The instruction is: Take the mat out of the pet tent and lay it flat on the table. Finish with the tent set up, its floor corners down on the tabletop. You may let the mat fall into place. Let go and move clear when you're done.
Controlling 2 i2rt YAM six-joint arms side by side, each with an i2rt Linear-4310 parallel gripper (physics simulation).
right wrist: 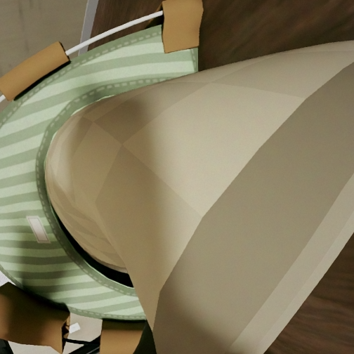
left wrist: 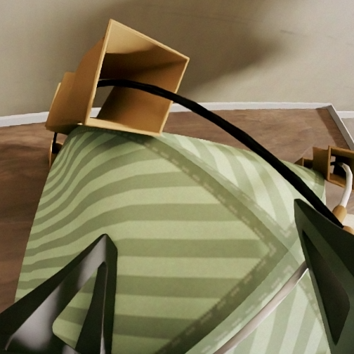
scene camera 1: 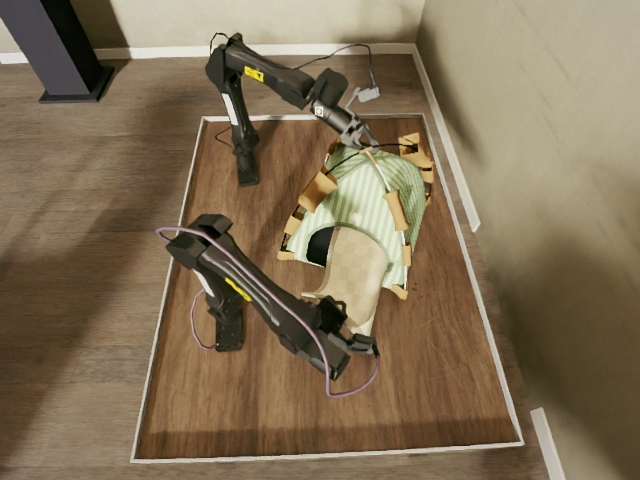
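The green striped pet tent stands domed, with its round doorway toward the bottom of the scene view. I cannot tell whether all its floor corners touch the table. The beige mat bulges out through the doorway in a high curve; its far part is hidden inside. My right gripper is shut on the mat's outer edge, its fingers largely hidden by the mat and wrist. My left gripper is open over the tent's top, a black pole passing by one finger.
Orange-brown sleeves sit along the tent's poles. The wooden tabletop has a white edge. A wall rises at the picture's right. A dark pillar stands at the upper left.
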